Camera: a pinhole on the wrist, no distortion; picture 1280 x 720 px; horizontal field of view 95.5 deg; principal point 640.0 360.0 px. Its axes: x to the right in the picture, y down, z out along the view. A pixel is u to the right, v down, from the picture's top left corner.
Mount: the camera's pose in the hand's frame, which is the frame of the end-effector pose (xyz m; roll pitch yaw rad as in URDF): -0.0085 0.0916 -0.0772 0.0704 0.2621 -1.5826
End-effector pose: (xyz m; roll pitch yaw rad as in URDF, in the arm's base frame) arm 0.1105 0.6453 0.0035 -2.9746 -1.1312 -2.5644
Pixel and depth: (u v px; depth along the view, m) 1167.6 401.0 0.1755
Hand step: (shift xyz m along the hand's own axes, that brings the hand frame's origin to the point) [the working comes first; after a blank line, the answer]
In the camera's frame: 0.1593 0.0124 0.1755

-0.0109 -0.1078 0.0515
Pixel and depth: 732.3 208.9 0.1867
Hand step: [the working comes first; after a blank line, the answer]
In the camera's frame: 0.0296 -0.0485 0.1867

-0.0709 0.0163 0.0917
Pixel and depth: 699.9 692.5 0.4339
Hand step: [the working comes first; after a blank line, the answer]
In the camera's frame: 0.0447 0.2482 0.4339

0.2066 -0.0708 0.3461
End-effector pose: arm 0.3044 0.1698 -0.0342 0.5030 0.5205 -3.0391
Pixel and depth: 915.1 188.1 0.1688
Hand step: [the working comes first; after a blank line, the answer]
In the camera's frame: 0.0799 -0.0499 0.1688

-0.0716 -0.0275 0.0613
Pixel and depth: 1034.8 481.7 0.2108
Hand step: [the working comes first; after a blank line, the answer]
In the camera's frame: 0.1432 0.0441 0.2108

0.0184 -0.1023 0.0918
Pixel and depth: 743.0 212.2 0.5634
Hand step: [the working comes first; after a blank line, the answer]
In the camera's frame: 0.0998 -0.1432 0.5634

-0.1938 -0.1457 0.4300
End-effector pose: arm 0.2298 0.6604 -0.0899 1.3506 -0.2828 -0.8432
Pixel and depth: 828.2 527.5 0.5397
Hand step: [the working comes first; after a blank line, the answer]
In the camera's frame: 0.1747 0.1555 0.5397

0.1050 -0.2208 0.4081
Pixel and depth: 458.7 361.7 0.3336
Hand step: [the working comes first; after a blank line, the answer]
In the camera's frame: -0.1040 0.0010 0.3336

-0.0308 0.1061 0.2712
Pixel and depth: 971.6 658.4 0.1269
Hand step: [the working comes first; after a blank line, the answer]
In the camera's frame: 0.0724 0.0651 0.1269

0.0463 -0.0130 0.0307
